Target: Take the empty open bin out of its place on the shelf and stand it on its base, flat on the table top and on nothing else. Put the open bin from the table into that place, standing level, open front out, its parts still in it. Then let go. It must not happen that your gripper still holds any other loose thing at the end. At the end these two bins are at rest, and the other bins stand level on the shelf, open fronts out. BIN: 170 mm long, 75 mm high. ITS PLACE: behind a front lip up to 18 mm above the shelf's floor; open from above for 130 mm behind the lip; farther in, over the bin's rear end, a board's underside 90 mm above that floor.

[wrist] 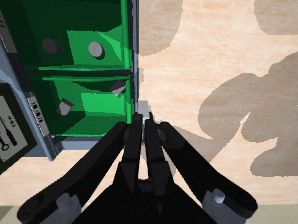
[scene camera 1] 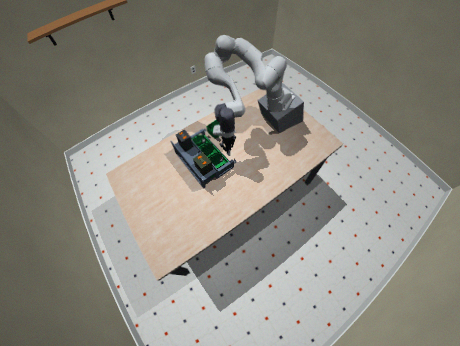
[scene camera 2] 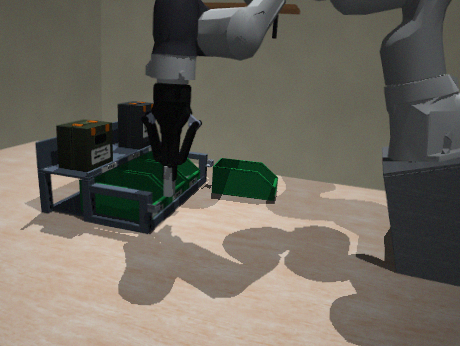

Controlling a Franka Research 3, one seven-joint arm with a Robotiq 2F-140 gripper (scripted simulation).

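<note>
I can see a green open bin (scene camera 2: pixel 233 177), and there's also a green open bin (scene camera 2: pixel 129 180). My own gripper (scene camera 2: pixel 169 194), (wrist: pixel 143 107) is visible as well.
</note>
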